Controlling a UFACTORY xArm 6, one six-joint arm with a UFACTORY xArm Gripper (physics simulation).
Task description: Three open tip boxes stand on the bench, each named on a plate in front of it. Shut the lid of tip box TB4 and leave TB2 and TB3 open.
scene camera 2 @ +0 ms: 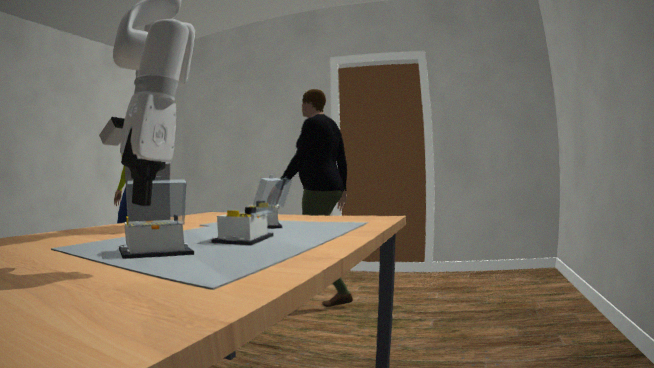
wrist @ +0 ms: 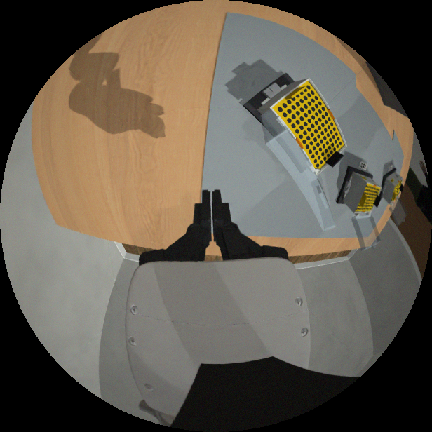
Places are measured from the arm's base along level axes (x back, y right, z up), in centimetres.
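Pixels of known places: gripper, fingertip midpoint: (scene camera 2: 141,204).
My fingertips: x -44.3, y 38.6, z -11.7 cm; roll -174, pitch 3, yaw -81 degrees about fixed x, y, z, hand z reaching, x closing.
Behind a point stands the place of what it marks.
Three tip boxes stand with lids raised. The nearest box (scene camera 2: 155,240) @(x -36.4, y 29.0, z -19.3 cm) (wrist: 310,125) has a yellow tip rack and a clear upright lid (scene camera 2: 172,195) @(x -41.4, y 28.1, z -10.6 cm) (wrist: 326,214). The middle box (scene camera 2: 242,228) @(x -41.7, y 5.4, z -18.9 cm) (wrist: 356,192) has its lid (wrist: 366,232) open. The far box (scene camera 2: 273,218) @(x -32.8, y -23.8, z -19.6 cm) (wrist: 391,186) is small in view; clear lids overlap near it in the scene view. A name plate (wrist: 363,165) by the middle box is too small to read surely, so I cannot tell which box is TB4. My gripper (scene camera 2: 143,203) @(x -44.3, y 38.6, z -11.7 cm) (wrist: 210,201) is shut and empty, above the bench, beside the nearest lid and apart from it in the wrist view.
The boxes stand on a grey mat (scene camera 2: 212,275) @(x -55.3, y 33.8, z -22.4 cm) (wrist: 235,165) on the wooden bench (scene camera 2: 100,300) @(x -51.8, y 53.7, z -22.7 cm) (wrist: 165,65). A person in black (scene camera 2: 322,155) stands behind the bench near the door (scene camera 2: 382,160). Another person in yellow-green (scene camera 2: 121,182) is partly hidden behind the arm.
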